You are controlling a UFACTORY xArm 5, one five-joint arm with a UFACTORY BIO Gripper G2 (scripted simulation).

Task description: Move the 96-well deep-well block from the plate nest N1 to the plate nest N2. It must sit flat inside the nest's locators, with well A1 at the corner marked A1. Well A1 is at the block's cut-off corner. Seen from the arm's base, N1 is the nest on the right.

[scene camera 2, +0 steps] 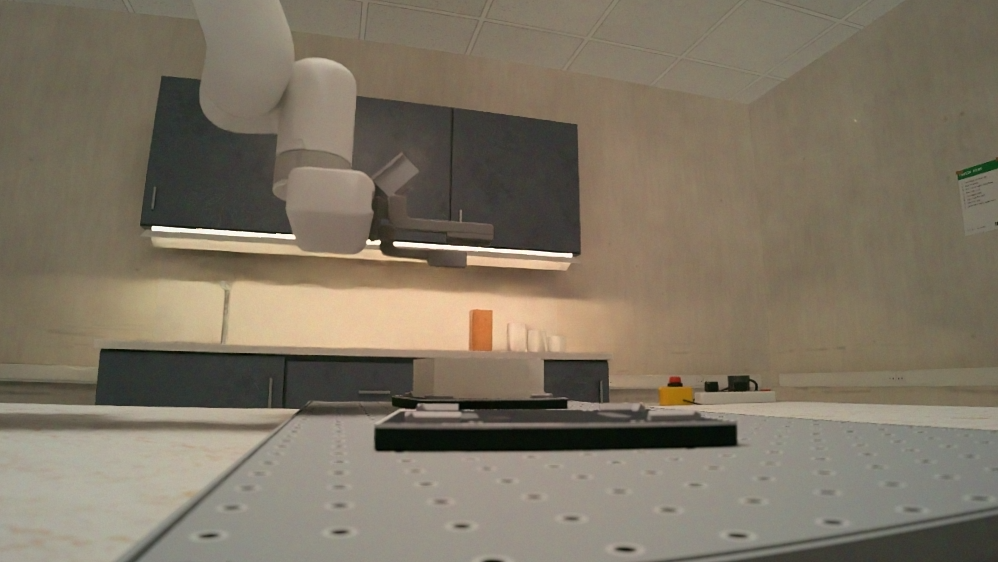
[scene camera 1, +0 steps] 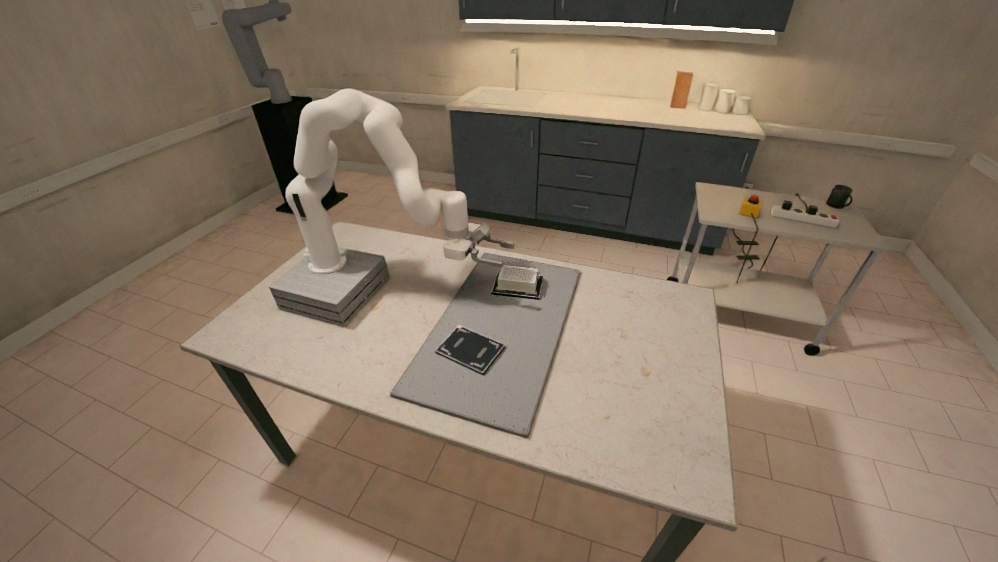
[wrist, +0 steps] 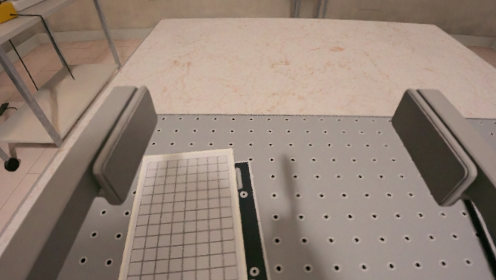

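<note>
White 96-well deep-well block in the pictures.
</note>
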